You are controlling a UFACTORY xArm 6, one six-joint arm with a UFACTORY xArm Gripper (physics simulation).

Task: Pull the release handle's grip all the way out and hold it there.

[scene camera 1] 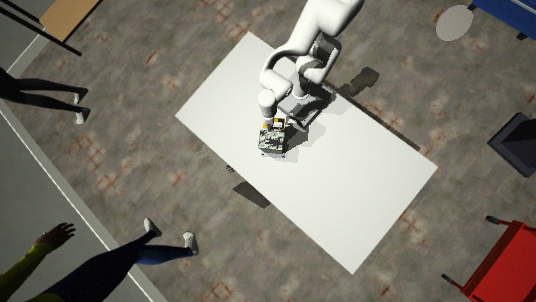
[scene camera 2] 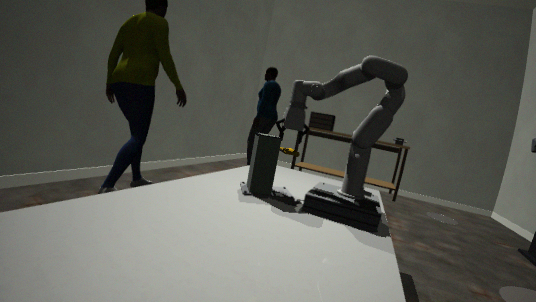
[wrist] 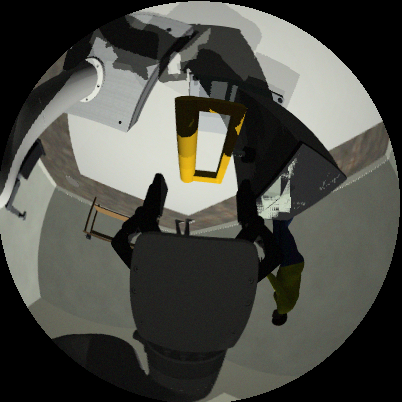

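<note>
The release handle's yellow frame-shaped grip (scene camera 2: 289, 151) (wrist: 187, 157) sticks out level from the side of a dark upright post (scene camera 1: 272, 142) (scene camera 2: 264, 165) (wrist: 320, 175), toward the arm's base. A short dark stem shows beside the grip at the post in the wrist view. My gripper (scene camera 2: 290, 140) (wrist: 201, 182) is open and empty, pointing down just above the grip. In the wrist view the grip lies ahead of the fingertips, within the sideways span between the two fingers, its long bars running roughly along the pointing direction. In scene camera 1 the wrist partly hides the grip.
The post stands on a small plate on the white table (scene camera 1: 320, 200) (scene camera 2: 175, 250). The arm's base block (scene camera 2: 340, 207) (wrist: 112, 107) is close beside it. A person in yellow (scene camera 2: 141, 47) (wrist: 288, 285) stands beyond the table. A shelf (scene camera 2: 325, 170) and a red cart (scene camera 1: 510, 265) stand off the table.
</note>
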